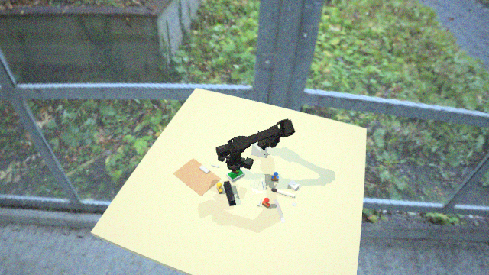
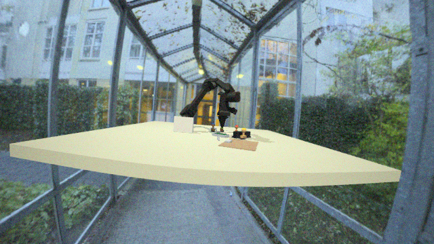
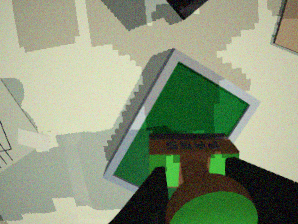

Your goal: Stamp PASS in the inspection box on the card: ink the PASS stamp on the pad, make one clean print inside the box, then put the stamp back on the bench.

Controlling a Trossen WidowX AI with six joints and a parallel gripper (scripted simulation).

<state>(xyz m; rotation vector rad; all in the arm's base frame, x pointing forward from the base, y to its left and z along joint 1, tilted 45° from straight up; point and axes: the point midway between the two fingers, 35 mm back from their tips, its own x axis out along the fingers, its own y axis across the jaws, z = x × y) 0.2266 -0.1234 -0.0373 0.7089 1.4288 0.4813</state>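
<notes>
The green ink pad is 5 cm below my gripper tip. Round my gripper tip: green stamp: right at my gripper tip; pale card: 14 cm to the left, 6 cm below, 5 cm ahead; yellow stamp: 12 cm ahead, 6 cm to the right, 4 cm below.
</notes>
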